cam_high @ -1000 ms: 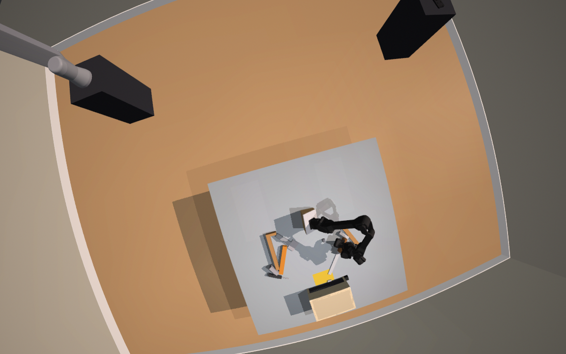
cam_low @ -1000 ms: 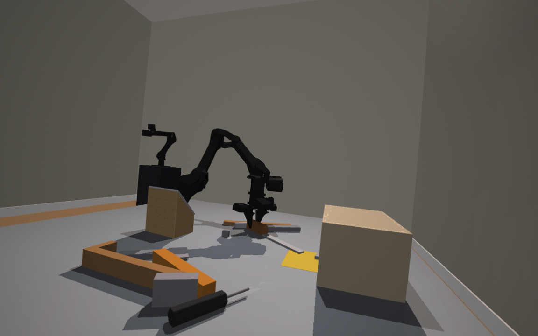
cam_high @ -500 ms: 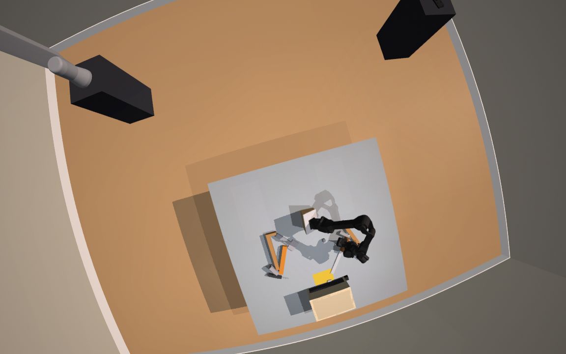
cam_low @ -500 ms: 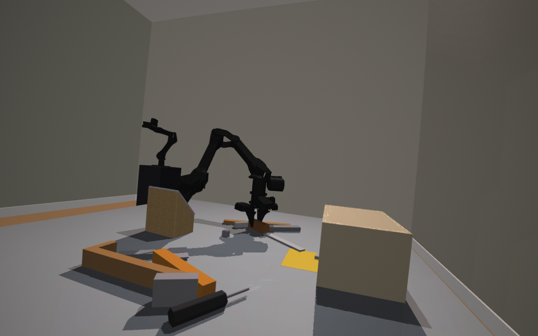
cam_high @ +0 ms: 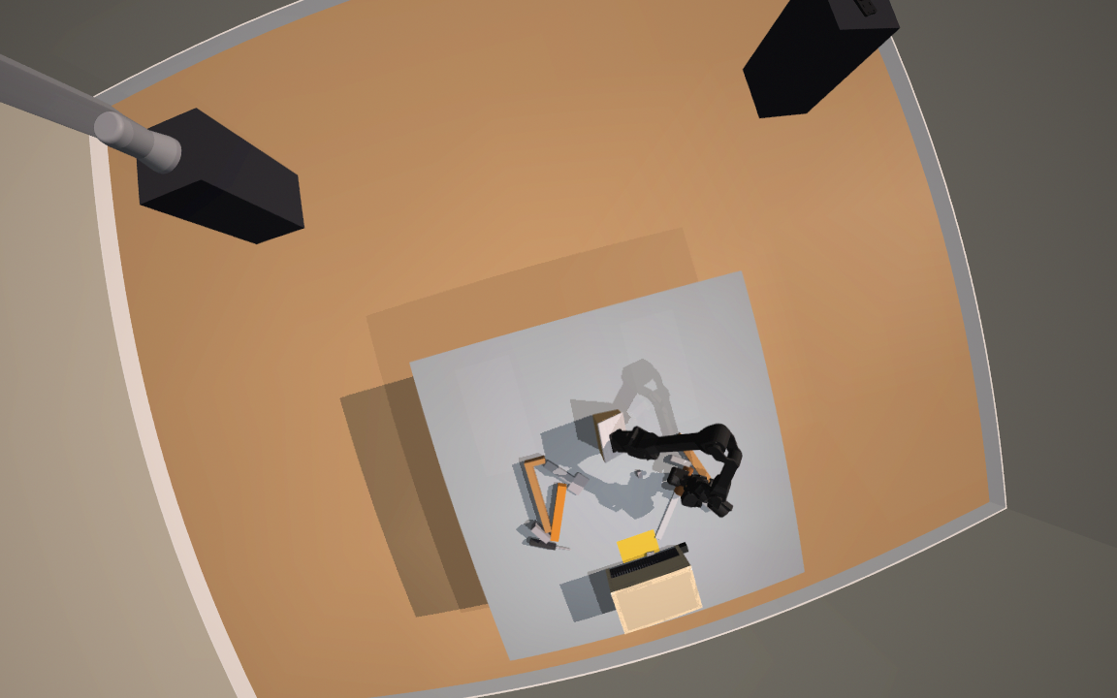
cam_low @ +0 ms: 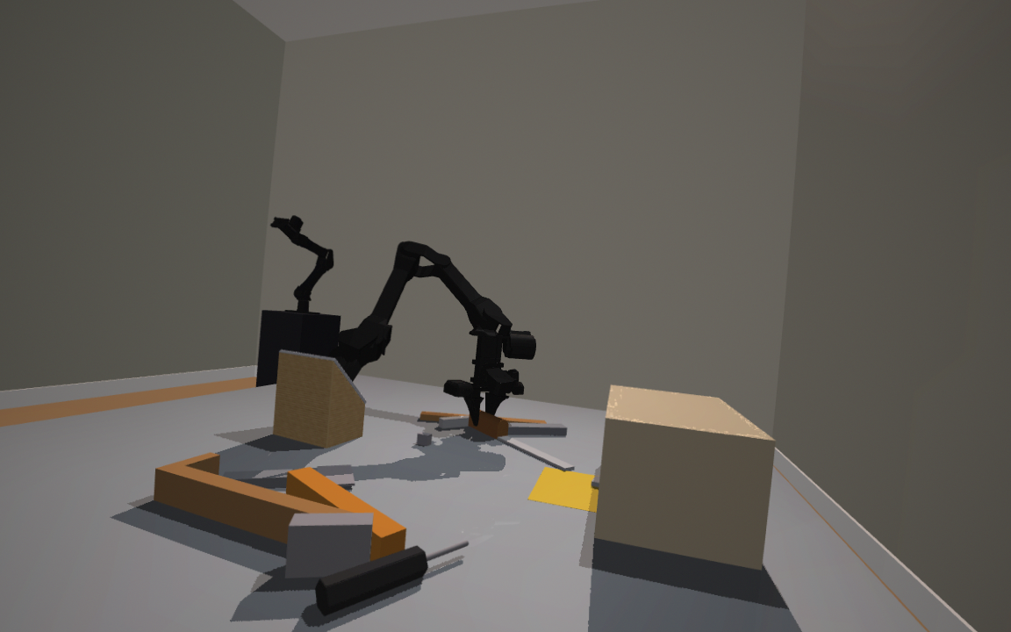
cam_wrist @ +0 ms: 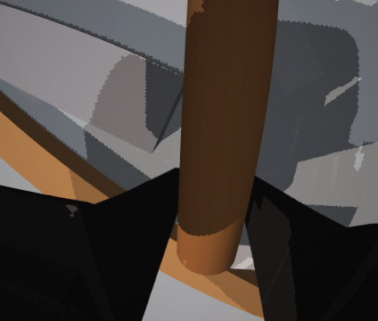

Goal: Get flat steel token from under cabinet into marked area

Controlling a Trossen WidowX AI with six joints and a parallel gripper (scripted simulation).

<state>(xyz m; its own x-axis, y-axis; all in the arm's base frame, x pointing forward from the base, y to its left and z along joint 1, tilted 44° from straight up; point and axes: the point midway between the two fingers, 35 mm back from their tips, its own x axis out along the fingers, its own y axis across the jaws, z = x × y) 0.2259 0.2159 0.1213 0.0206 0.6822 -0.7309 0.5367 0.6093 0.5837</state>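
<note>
Now: gripper tip 20 mm past the orange stick and 60 mm to the right of it. From my gripper tip the other things lie so: grey bar (100 mm ahead, 50 mm to the left); grey cube (50 mm behind, 170 mm to the right); flat grey token (300 mm ahead, 190 mm to the right, 10 mm below).
</note>
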